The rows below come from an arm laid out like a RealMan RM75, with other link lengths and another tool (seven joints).
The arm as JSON. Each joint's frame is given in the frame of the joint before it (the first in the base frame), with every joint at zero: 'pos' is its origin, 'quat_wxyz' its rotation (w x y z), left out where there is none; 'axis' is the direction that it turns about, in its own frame. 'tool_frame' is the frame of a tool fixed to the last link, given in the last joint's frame.
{
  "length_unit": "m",
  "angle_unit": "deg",
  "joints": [
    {
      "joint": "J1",
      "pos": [
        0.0,
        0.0,
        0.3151
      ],
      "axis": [
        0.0,
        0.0,
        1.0
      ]
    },
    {
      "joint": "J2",
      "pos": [
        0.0,
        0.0,
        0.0
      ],
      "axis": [
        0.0,
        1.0,
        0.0
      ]
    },
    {
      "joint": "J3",
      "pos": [
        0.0,
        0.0,
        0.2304
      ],
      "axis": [
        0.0,
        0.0,
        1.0
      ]
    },
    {
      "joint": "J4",
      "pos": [
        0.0,
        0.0,
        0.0
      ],
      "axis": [
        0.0,
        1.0,
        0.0
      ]
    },
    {
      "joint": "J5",
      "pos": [
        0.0,
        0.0,
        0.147
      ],
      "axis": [
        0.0,
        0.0,
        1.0
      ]
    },
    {
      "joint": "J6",
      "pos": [
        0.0,
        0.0,
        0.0
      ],
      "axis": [
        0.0,
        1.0,
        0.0
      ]
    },
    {
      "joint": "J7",
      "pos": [
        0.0,
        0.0,
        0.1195
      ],
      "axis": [
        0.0,
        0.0,
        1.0
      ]
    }
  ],
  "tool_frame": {
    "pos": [
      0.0,
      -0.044,
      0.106
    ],
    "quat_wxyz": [
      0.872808,
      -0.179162,
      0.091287,
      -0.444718
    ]
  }
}
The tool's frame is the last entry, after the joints.
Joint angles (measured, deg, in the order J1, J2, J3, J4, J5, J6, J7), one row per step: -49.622 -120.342 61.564 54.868 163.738 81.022 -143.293; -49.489 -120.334 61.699 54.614 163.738 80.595 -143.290; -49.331 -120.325 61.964 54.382 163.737 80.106 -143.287; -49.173 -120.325 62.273 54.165 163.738 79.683 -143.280; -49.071 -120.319 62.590 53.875 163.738 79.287 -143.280; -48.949 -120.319 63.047 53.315 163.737 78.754 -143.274; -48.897 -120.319 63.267 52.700 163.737 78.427 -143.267; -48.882 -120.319 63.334 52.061 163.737 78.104 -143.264; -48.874 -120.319 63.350 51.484 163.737 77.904 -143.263; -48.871 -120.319 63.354 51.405 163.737 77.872 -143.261; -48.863 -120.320 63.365 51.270 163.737 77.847 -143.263; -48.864 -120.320 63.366 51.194 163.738 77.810 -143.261; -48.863 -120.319 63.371 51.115 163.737 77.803 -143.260; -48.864 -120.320 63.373 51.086 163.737 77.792 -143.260; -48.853 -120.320 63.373 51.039 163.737 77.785 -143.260; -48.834 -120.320 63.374 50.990 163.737 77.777 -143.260; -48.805 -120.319 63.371 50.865 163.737 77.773 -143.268; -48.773 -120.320 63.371 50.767 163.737 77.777 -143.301; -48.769 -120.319 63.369 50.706 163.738 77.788 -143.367; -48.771 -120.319 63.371 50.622 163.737 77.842 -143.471
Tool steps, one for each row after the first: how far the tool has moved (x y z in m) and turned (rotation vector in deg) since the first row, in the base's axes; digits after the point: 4 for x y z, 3 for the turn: -0.0013 0.0001 -0.0002 0.120 0.078 0.022; -0.0025 0.0003 -0.0004 0.234 0.237 -0.049; -0.0038 0.0003 -0.0008 0.269 0.424 -0.121; -0.0049 0.0002 -0.0013 0.236 0.623 -0.177; -0.0069 -0.0005 -0.0024 0.057 0.911 -0.159; -0.0088 -0.0018 -0.0038 -0.195 1.063 0.064; -0.0106 -0.0030 -0.0050 -0.376 1.117 0.353; -0.0123 -0.0044 -0.0062 -0.590 1.142 0.682; -0.0126 -0.0046 -0.0064 -0.618 1.147 0.724; -0.0130 -0.0050 -0.0067 -0.690 1.158 0.818; -0.0132 -0.0052 -0.0069 -0.709 1.161 0.852; -0.0135 -0.0054 -0.0070 -0.757 1.167 0.907; -0.0135 -0.0055 -0.0071 -0.768 1.169 0.921; -0.0137 -0.0057 -0.0072 -0.793 1.171 0.964; -0.0140 -0.0059 -0.0073 -0.818 1.173 1.015; -0.0146 -0.0065 -0.0076 -0.889 1.175 1.146; -0.0151 -0.0070 -0.0078 -0.939 1.171 1.282; -0.0154 -0.0074 -0.0080 -0.950 1.159 1.394; -0.0158 -0.0079 -0.0082 -0.995 1.142 1.570
